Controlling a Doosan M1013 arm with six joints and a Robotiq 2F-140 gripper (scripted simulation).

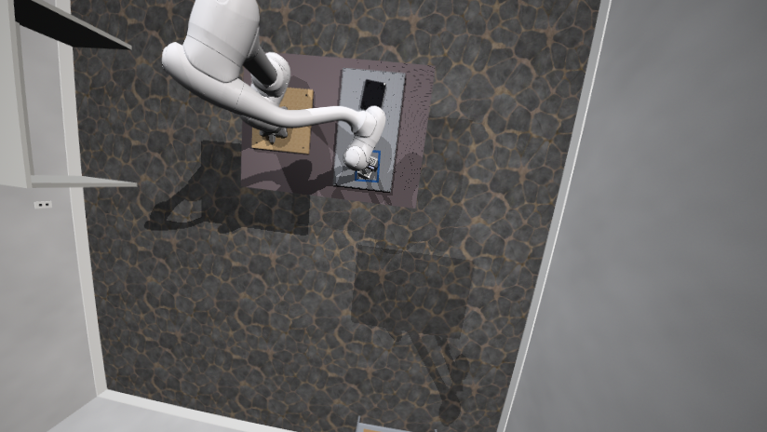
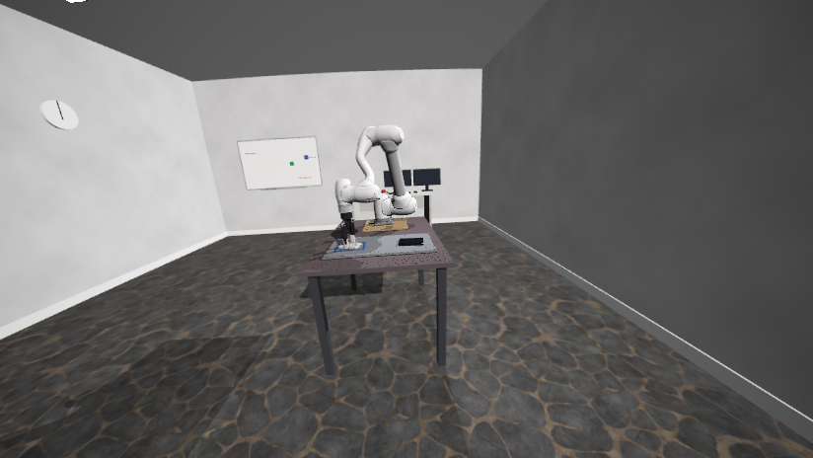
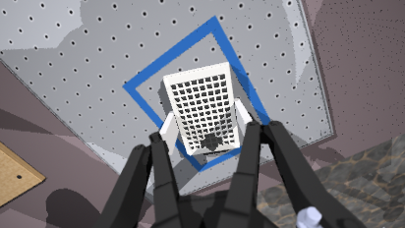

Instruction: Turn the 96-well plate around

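The white 96-well plate lies 2 cm below my hand. Also, from my hand: small white corner mark: 48 cm to the left, 8 cm ahead, 2 cm below; then black plate nest N1: 41 cm to the left, 2 cm below, 1 cm ahead.
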